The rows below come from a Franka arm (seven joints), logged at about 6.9 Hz.
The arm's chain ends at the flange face. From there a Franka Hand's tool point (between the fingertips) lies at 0.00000 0.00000 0.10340 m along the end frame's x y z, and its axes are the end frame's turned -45 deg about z.
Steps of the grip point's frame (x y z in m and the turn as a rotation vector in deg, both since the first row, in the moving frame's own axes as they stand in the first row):
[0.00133, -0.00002, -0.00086, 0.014, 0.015, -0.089]
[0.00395, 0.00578, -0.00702, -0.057, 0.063, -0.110]
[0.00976, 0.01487, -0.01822, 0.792, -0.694, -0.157]
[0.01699, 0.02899, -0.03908, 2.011, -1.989, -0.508]
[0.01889, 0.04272, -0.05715, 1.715, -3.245, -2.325]
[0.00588, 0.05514, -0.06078, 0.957, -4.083, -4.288]
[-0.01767, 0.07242, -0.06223, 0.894, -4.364, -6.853]
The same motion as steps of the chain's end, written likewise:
[0.00093, -0.00092, -0.00086, 0.021, 0.001, -0.089]
[0.00673, 0.00130, -0.00702, 0.004, 0.085, -0.110]
[0.01931, 0.00374, -0.01820, 0.069, -1.051, -0.157]
[0.03762, 0.00849, -0.03895, 0.016, -2.828, -0.508]
[0.04985, 0.01477, -0.05694, -1.082, -3.507, -2.325]
[0.04942, 0.03061, -0.06050, -2.210, -3.564, -4.288]
[0.04514, 0.05889, -0.06192, -2.454, -3.718, -6.853]

